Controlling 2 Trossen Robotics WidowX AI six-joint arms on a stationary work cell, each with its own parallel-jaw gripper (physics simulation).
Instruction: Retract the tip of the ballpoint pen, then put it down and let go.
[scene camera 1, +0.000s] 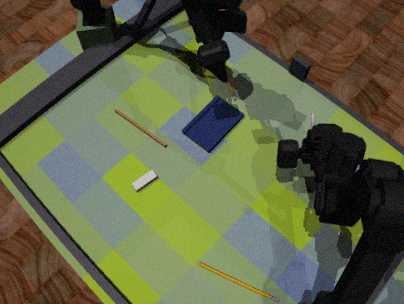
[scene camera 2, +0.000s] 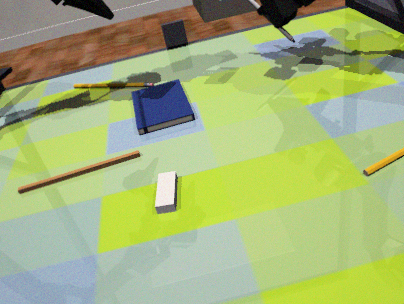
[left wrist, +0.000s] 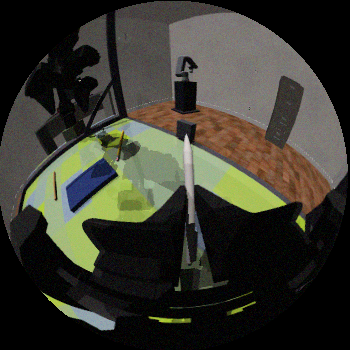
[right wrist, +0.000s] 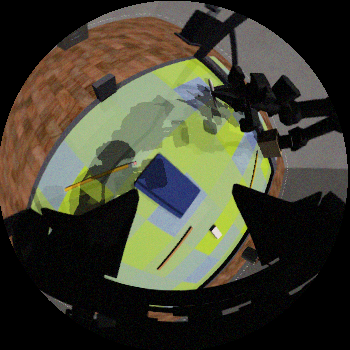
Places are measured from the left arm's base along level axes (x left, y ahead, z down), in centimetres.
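Where they show: left gripper, fingertip midpoint: (scene camera 2: 259, 11) (left wrist: 188, 189) (right wrist: 210, 90); right gripper, fingertip midpoint: (scene camera 1: 223, 71) (scene camera 2: 127, 6) (left wrist: 71, 111) (right wrist: 186, 191); left arm's base, link origin: (right wrist: 279, 141); right arm's base, link origin: (scene camera 1: 94, 17) (left wrist: 71, 124).
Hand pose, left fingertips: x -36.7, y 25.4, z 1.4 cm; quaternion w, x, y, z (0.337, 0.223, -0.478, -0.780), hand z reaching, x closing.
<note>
Things, the pixels of their centre, and the offset from my left fingertips.
- ballpoint pen, body centre: (left wrist: 190, 210) (scene camera 2: 268, 16) (scene camera 1: 312, 139) (right wrist: 212, 94) dx +1.1, dy -1.2, dz +1.0 cm
- blue book, body centre: (scene camera 2: 160, 104) (right wrist: 169, 187) (scene camera 1: 213, 123) (left wrist: 87, 181) dx +9.2, dy +21.7, dz +8.5 cm
- brown stick, body centre: (scene camera 2: 79, 171) (scene camera 1: 140, 127) (right wrist: 173, 250) dx +22.2, dy +35.2, dz +8.7 cm
- white eraser, body centre: (scene camera 2: 166, 191) (scene camera 1: 144, 180) (right wrist: 215, 231) dx +31.9, dy +23.7, dz +8.5 cm
- black block, body centre: (scene camera 2: 174, 33) (right wrist: 104, 86) (scene camera 1: 299, 67) (left wrist: 185, 129) dx -19.0, dy +14.5, dz +5.9 cm
My left gripper (scene camera 2: 281, 24) (left wrist: 188, 189) is shut on the ballpoint pen (scene camera 1: 313, 119) (scene camera 2: 286, 35) (left wrist: 188, 167) (right wrist: 211, 88), which has a white cone-shaped end and a grey end. In scene camera 2 the pen is tilted, its grey end pointing down low over the mat at the top right; contact is unclear. In the left wrist view the white end points away beyond the fingers. Whether the writing tip is out is too small to tell. My right gripper (scene camera 1: 224, 78) (right wrist: 186, 191) is open and empty above the mat by the blue book.
The blue book (scene camera 1: 212, 125) (scene camera 2: 162, 107) lies near a yellow pencil (scene camera 1: 231, 90) (scene camera 2: 112, 85) (right wrist: 100, 176). A brown stick (scene camera 1: 140, 128) (scene camera 2: 80, 172), a white eraser (scene camera 1: 144, 180) (scene camera 2: 166, 190) and another yellow pencil (scene camera 1: 237, 281) (scene camera 2: 385, 162) lie on the mat. A black block (scene camera 1: 300, 67) stands at the edge.
</note>
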